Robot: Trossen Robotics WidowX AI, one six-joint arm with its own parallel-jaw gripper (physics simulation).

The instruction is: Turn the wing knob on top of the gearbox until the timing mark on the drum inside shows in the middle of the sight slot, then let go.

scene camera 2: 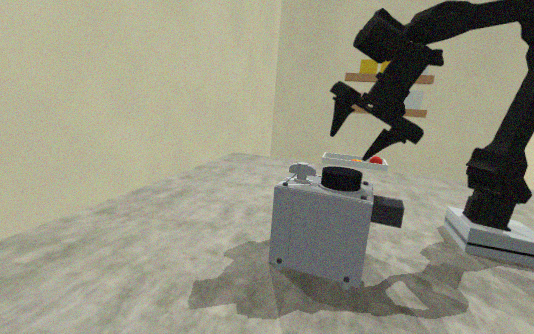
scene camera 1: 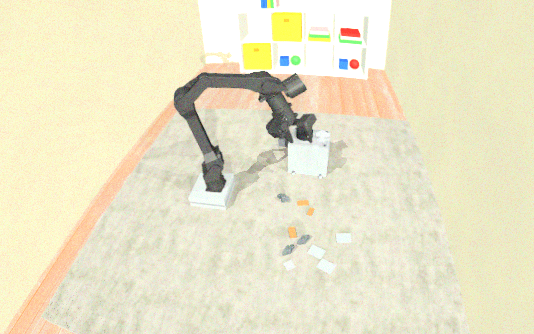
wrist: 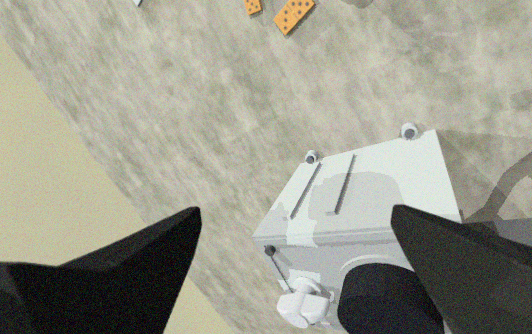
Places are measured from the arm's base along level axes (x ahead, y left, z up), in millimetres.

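Pixels of known places: gripper, fingertip midpoint: (scene camera 2: pixel 346 147) (scene camera 1: pixel 301 142) (wrist: pixel 295 215); arm's base, origin of the base link: (scene camera 2: pixel 484 221) (scene camera 1: pixel 215 185).
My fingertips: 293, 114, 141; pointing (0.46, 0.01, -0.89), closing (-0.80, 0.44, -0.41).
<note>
Ahead of a thing's pixels: the offset from my fingertips to its middle, as dx, dy, dz. "pt": to the spot under its first point.
The pale gearbox {-4, +114, -103} (scene camera 1: pixel 308 162) (scene camera 2: pixel 320 230) (wrist: pixel 420 170) stands upright on the mat. Its whitish wing knob {+64, +113, -57} (scene camera 2: pixel 302 171) (wrist: pixel 303 306) sits on top near one end, beside a wide black cylinder {pt -6, +146, -31} (scene camera 2: pixel 341 179) (wrist: pixel 382 300). My gripper (scene camera 1: pixel 300 140) (scene camera 2: pixel 349 147) (wrist: pixel 295 215) is open and empty, fingers wide apart. In the scene camera 2 view its fingertips show above the black cylinder, higher than the knob and apart from both. In the wrist view the knob shows low between the two fingers. The sight slot, the drum and its timing mark cannot be made out.
A dark block {pt -81, +138, -73} (scene camera 2: pixel 388 212) (scene camera 1: pixel 282 142) sticks out from the gearbox's side. Orange dominoes {+22, -102, -186} (scene camera 1: pixel 302 203) (wrist: pixel 294 16), grey pieces {+49, -271, -175} (scene camera 1: pixel 304 239) and white tiles {+177, -237, -188} (scene camera 1: pixel 343 238) lie on the mat. A white tray (scene camera 2: pixel 329 162) with a red ball (scene camera 2: pixel 376 160) stands behind the gearbox.
</note>
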